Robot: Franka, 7 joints.
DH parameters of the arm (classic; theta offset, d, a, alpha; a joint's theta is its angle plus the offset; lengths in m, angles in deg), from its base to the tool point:
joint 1: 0 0.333 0 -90
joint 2: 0 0 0 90
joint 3: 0 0.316 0.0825 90
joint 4: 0 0 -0.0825 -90
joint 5: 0 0.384 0 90
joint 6: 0 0 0.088 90
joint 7: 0 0.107 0 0
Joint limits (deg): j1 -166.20..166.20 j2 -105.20..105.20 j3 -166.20..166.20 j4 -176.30..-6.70 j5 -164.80..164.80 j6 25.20..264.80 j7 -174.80..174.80
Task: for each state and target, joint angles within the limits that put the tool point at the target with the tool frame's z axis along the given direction. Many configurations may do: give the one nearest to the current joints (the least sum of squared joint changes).
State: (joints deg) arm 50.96 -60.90 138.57 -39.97 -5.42 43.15 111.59
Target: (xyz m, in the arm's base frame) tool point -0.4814 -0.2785 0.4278 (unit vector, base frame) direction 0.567 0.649 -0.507
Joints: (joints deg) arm 65.13 -29.11 140.23 -83.75 -8.64 52.45 111.59
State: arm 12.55 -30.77 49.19 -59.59 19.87 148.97 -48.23
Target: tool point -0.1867 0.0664 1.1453 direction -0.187 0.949 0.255
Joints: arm 44.24 -24.79 29.83 -31.01 27.91 118.57 -48.23
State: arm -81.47 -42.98 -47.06 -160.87 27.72 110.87 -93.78
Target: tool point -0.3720 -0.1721 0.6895 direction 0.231 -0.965 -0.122
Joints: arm -88.62 -56.54 -45.79 -125.94 36.30 129.70 -93.78
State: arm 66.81 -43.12 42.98 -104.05 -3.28 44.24 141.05
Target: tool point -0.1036 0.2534 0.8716 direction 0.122 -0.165 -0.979
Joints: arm 59.95 -18.92 31.43 -58.01 4.85 32.30 141.05
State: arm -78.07 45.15 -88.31 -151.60 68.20 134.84 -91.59
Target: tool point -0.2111 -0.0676 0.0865 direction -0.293 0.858 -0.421
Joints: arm -46.67 69.68 -41.83 -168.80 45.55 150.44 -91.59
